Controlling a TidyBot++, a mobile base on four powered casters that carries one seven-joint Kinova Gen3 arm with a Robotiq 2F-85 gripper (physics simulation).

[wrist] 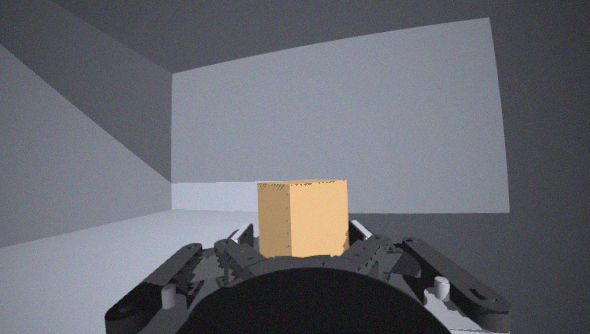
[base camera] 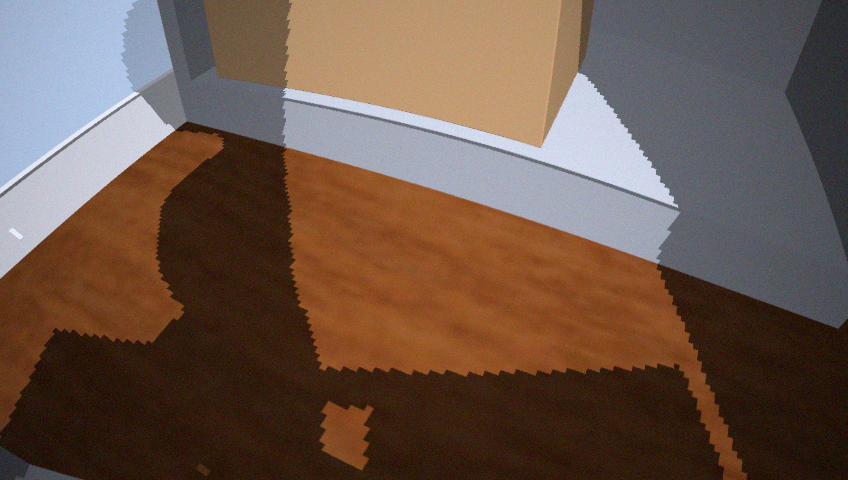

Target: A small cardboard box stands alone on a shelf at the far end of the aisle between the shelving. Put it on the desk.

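Places are measured from the arm's base along level axes (x ahead, y left, z up), in millimetres.
Where they show: gripper, fingertip midpoint: (wrist: 300,232).
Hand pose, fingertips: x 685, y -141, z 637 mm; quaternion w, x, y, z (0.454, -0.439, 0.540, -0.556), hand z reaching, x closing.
Observation:
After its pixels a point has its place.
The small cardboard box (wrist: 318,220) @[x 653, y -148, z 656 mm] stands upright on the pale shelf surface (wrist: 65,265) @[x 761, y 119, z 594 mm] in the wrist view, with one corner edge turned toward the camera. My gripper (wrist: 300,232) @[x 685, y -141, z 637 mm] is open. The box shows between its two fingertips and fills most of the gap; its right side lies very near the right fingertip in the picture, and whether they touch is unclear. The lower part of the box is hidden behind the gripper body. The desk does not show in either view.
In the wrist view a grey wall (wrist: 330,125) @[x 914, y -274, z 804 mm] rises behind the box and a panel (wrist: 75,140) @[x 912, y 250, z 769 mm] stands at the left. In the base view a large cardboard carton (base camera: 416,59) @[x 568, y 21, z -253 mm] stands on a low white shelf (base camera: 476,172) @[x 519, y -42, z -357 mm] ahead, above the brown wooden floor (base camera: 464,273) @[x 418, y -30, z -397 mm].

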